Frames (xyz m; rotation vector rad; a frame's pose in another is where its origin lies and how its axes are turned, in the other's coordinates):
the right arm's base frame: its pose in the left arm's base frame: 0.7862 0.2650 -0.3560 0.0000 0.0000 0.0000
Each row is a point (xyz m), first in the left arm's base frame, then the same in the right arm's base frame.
Working: the left arm's base frame: its pose in the right arm's base frame: -0.7862 -0.2650 0.3560 0.0000 0.0000 0.0000

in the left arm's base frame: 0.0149 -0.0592 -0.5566
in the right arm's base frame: -0.7713 -0.3242 -0.2006
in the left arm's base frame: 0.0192 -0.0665 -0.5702
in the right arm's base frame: -0.7670 -0.3315 -0.2142
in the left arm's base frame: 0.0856 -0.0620 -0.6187
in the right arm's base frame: -0.7006 -0.3270 -0.2627
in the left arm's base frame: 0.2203 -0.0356 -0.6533
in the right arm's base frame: -0.5659 -0.3006 -0.2973
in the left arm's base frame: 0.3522 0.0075 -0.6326
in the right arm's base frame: -0.4340 -0.2575 -0.2766
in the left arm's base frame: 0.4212 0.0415 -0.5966
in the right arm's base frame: -0.3650 -0.2235 -0.2406
